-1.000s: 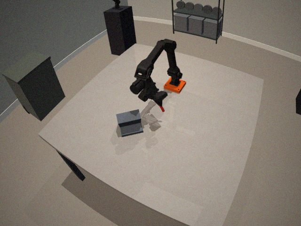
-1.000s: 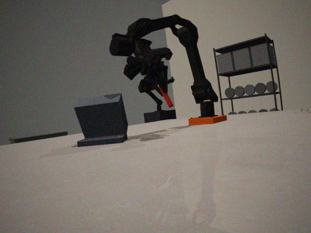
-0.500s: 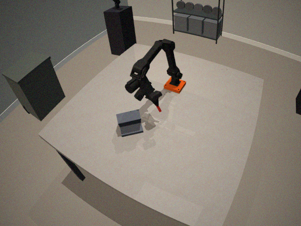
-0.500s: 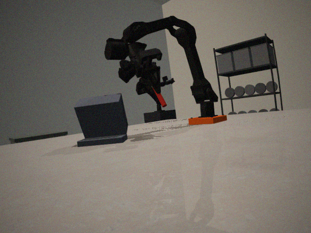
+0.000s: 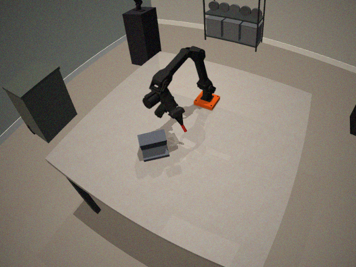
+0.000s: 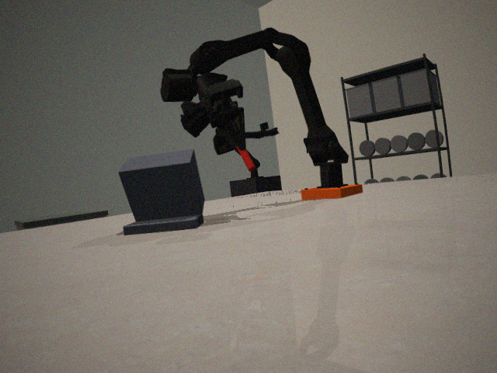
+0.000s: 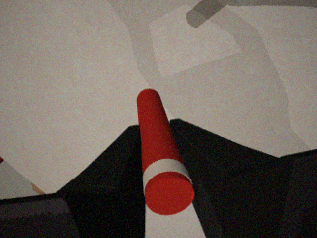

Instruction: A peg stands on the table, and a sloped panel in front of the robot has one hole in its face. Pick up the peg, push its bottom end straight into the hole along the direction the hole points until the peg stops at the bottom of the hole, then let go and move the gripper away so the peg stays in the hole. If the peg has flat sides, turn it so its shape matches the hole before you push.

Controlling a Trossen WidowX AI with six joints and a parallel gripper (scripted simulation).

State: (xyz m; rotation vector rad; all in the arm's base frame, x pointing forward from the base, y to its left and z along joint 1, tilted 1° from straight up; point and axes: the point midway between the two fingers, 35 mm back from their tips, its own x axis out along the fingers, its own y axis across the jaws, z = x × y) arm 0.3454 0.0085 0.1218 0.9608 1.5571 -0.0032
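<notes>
My gripper tip is now 120 mm short of the grey sloped panel, 100 mm to the left of it and 50 mm above it. The rest, counted from my gripper tip: round red peg: 10 mm to the right, 10 mm above.
</notes>
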